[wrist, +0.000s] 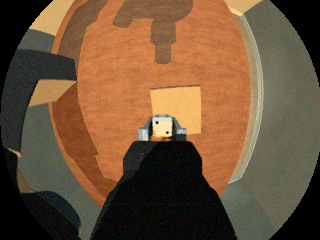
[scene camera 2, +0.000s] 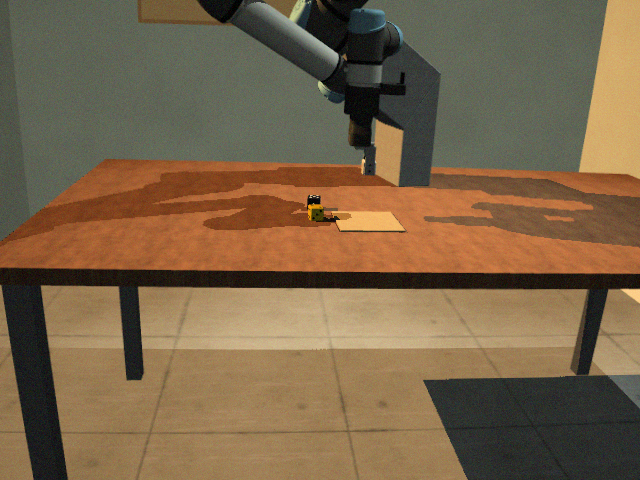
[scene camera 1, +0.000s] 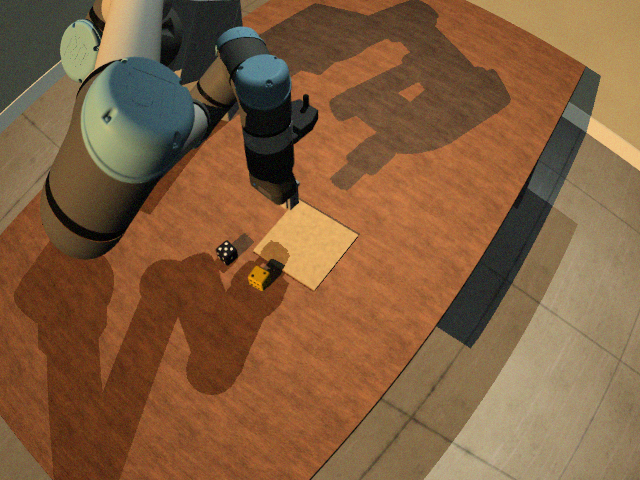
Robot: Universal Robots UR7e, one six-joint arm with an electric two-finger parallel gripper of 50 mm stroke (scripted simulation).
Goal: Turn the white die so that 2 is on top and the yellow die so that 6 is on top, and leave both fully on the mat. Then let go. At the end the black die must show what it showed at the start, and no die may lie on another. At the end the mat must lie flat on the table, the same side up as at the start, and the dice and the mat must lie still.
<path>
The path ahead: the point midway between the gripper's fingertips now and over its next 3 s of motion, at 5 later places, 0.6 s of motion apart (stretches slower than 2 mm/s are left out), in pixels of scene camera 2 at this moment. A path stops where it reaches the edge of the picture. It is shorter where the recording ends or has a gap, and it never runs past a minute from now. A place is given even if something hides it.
My gripper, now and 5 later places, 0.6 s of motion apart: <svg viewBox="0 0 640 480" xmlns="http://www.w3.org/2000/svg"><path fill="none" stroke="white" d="M368 173L366 198L365 211L365 213L365 203L368 177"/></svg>
</path>
